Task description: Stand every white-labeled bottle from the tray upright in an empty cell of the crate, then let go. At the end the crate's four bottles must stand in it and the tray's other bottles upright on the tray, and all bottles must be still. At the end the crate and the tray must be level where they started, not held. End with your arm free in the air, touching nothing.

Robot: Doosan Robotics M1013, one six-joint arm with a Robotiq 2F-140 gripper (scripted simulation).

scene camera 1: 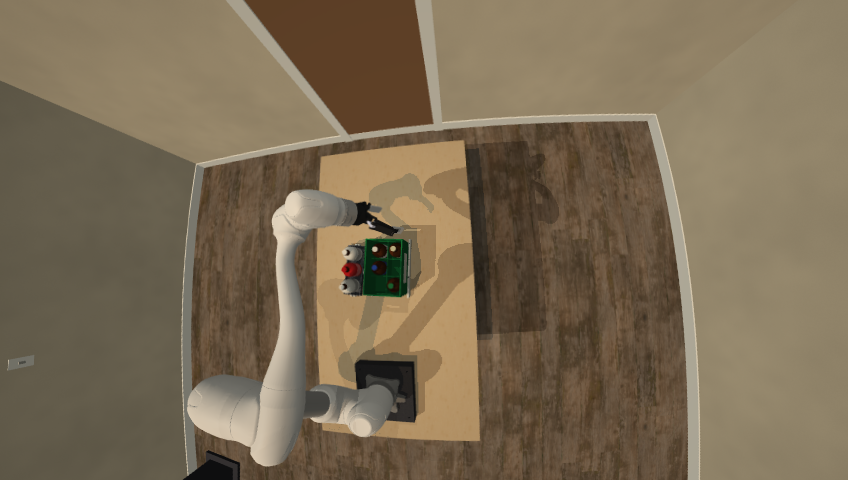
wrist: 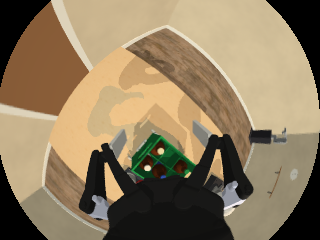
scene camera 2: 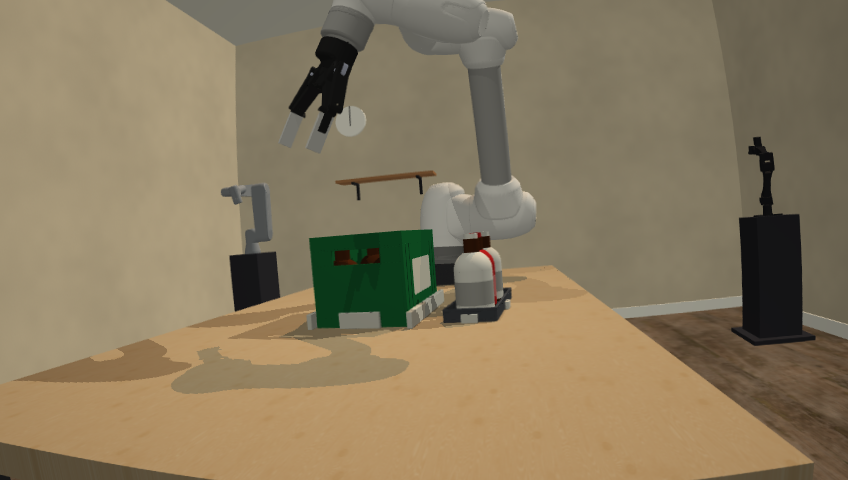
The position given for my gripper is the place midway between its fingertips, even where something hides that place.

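My gripper (scene camera 2: 297,147), (scene camera 1: 390,220), (wrist: 159,130) is visible. Visible as well: a green crate (scene camera 2: 405,276), a white-labeled bottle (scene camera 2: 473,275) and a dark tray (scene camera 2: 485,314).
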